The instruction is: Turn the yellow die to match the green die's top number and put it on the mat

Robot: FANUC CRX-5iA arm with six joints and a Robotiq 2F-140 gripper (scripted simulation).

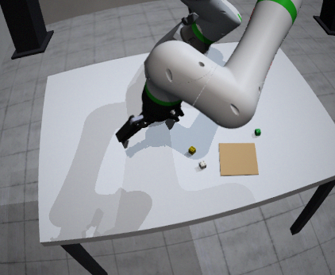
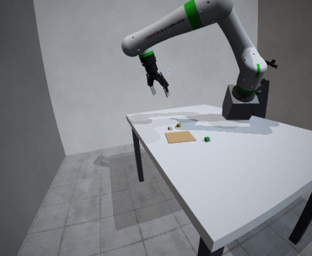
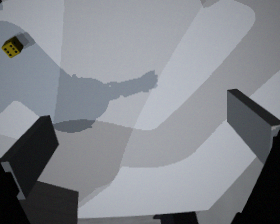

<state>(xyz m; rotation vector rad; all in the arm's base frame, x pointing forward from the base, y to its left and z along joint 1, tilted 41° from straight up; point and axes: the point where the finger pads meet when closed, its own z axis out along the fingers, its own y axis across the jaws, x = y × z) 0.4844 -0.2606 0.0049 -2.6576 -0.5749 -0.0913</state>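
My gripper is now 200 mm above the yellow die, 140 mm to the right of it and 70 mm past it. Also, from my hand: white die: 200 mm below, 170 mm to the left, 10 mm behind; green die: 410 mm to the left, 200 mm below, 130 mm behind; tan mat: 310 mm to the left, 200 mm below, 30 mm behind.
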